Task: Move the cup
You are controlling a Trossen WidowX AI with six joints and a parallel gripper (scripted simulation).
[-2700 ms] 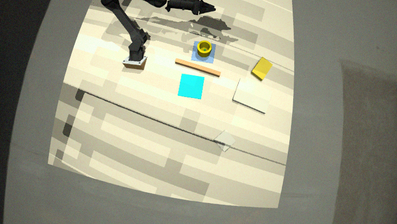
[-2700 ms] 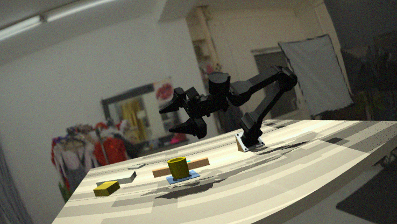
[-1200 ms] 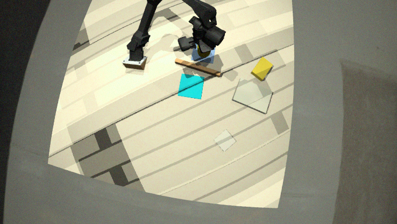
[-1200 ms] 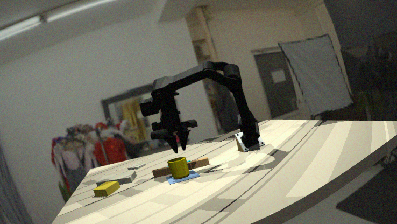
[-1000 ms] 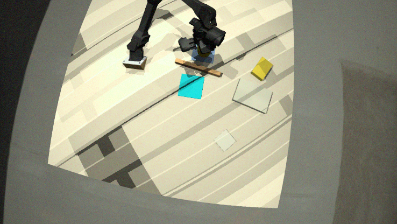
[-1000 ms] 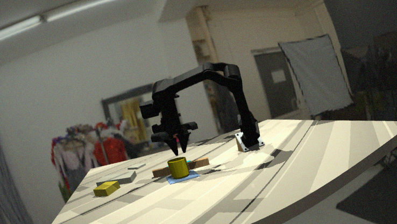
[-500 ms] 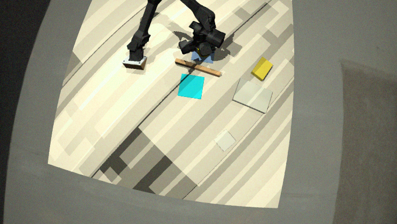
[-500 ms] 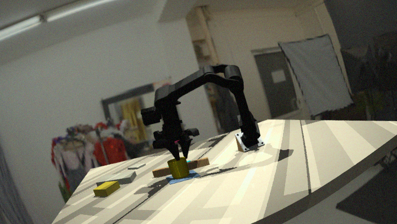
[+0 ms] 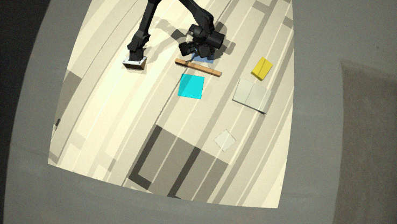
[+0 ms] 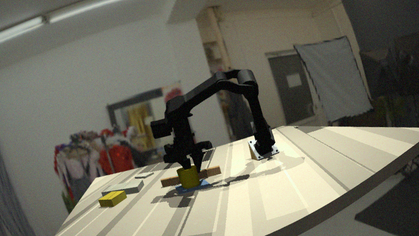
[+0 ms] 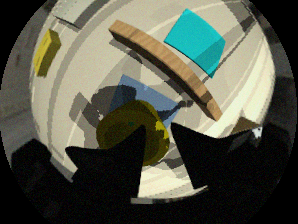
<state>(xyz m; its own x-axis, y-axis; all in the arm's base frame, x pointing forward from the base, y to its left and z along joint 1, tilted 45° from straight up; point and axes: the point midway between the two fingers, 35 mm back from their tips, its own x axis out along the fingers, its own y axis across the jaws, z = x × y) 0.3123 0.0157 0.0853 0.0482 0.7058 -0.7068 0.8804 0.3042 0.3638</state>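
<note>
Right now my gripper tip is 20 mm short of the cup and 10 mm to the right of it. From my gripper tip the other things lie so: blue pad 50 mm below, 20 mm to the left, 20 mm ahead; wooden bar 80 mm to the right, 30 mm below; teal pad 180 mm to the right, 50 mm below, 20 mm behind.
</note>
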